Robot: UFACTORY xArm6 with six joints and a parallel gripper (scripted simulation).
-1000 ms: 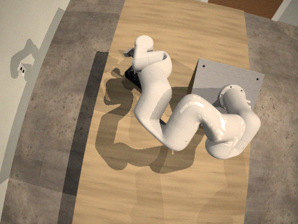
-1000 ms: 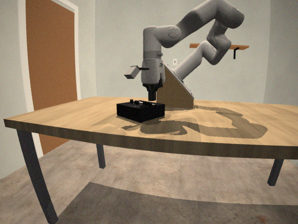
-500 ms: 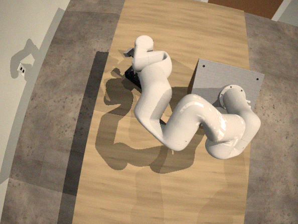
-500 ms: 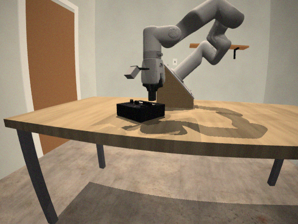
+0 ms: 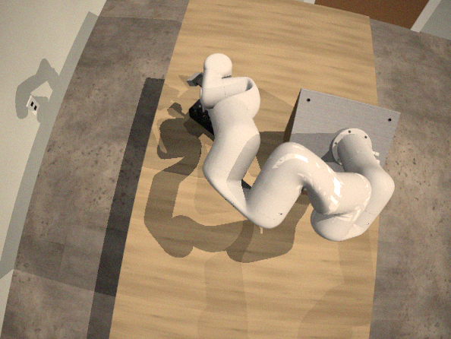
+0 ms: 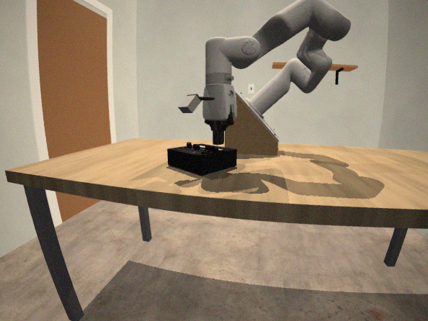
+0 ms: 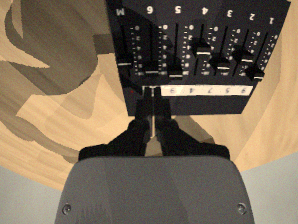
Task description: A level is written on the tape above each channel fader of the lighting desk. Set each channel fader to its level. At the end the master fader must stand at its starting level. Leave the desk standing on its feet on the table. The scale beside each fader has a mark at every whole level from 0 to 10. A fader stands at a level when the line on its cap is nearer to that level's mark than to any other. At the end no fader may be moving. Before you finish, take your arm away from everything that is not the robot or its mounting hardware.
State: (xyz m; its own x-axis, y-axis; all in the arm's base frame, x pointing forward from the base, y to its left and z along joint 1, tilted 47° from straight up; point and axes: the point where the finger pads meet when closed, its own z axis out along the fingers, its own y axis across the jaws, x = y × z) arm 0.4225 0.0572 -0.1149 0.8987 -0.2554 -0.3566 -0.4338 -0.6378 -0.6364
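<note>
Now: the channel 6 fader cap 3 cm below my hand, 3 cm ahead of it and 1 cm to the right of it. Round my hand: master fader cap: 4 cm ahead, 3 cm below, 1 cm to the left; then channel 4 fader cap: 6 cm to the right, 3 cm below, 2 cm ahead.
</note>
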